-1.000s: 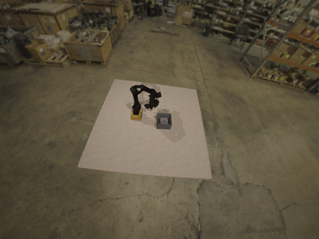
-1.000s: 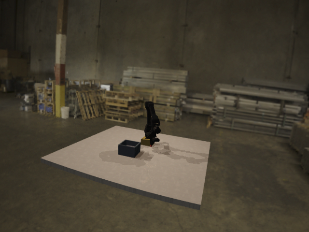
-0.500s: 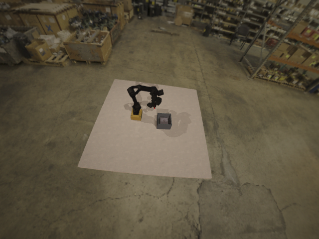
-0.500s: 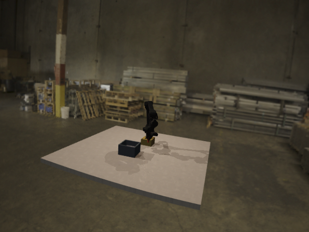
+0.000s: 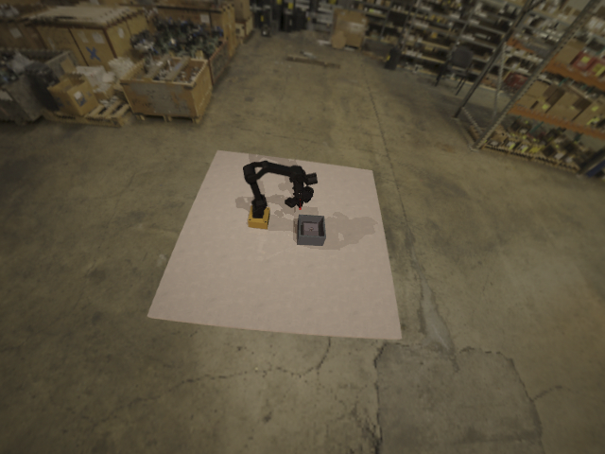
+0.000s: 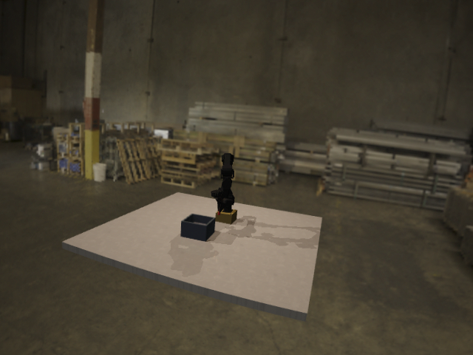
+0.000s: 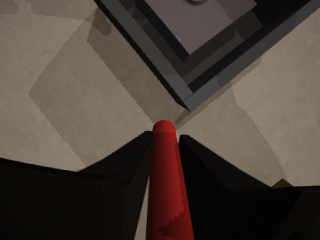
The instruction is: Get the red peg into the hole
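Right now the grey plate is 110 mm to the right of my gripper tip, 100 mm below it and 70 mm ahead of it. Round my gripper tip: red peg (20 mm above, 10 mm to the left, 10 mm behind); dark box (110 mm to the right, 110 mm below, 70 mm ahead).
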